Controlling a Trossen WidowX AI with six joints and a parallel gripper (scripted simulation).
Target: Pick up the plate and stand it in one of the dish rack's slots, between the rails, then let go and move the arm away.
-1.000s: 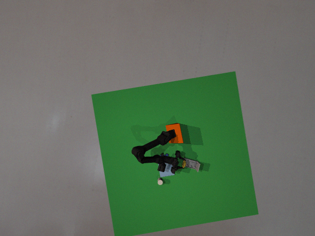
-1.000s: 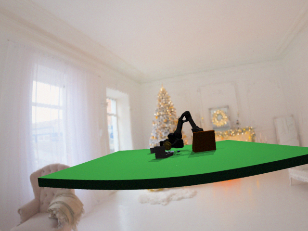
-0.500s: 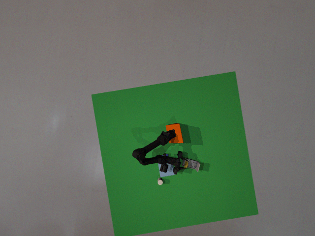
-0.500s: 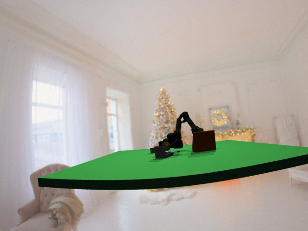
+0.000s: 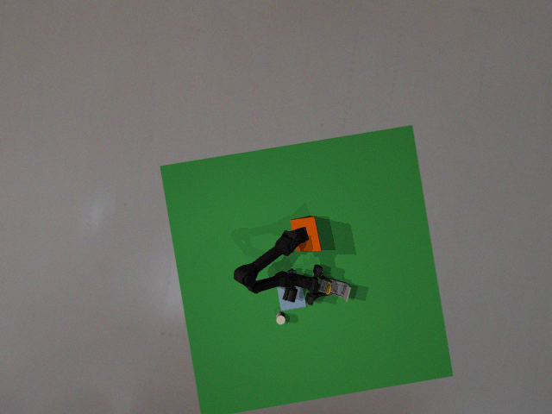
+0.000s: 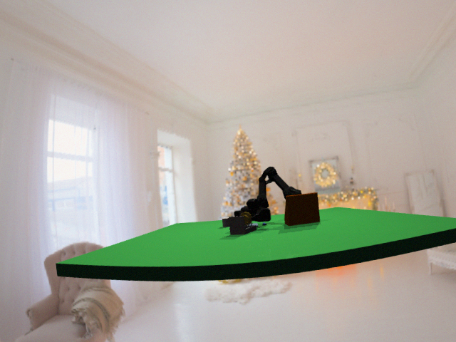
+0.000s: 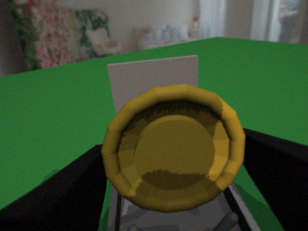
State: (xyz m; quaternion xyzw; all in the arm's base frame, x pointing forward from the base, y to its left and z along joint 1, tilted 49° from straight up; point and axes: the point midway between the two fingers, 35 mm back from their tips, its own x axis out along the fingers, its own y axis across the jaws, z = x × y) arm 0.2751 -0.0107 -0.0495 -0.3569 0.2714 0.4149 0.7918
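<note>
The dish rack lies 30 mm below my gripper tip, 20 mm to the left of it and 10 mm ahead of it. Round my gripper tip: white cylinder 280 mm to the right, 80 mm ahead, 30 mm below; yellow plate 10 mm to the right; blue utensil 180 mm to the right, 120 mm behind, 50 mm below.
</note>
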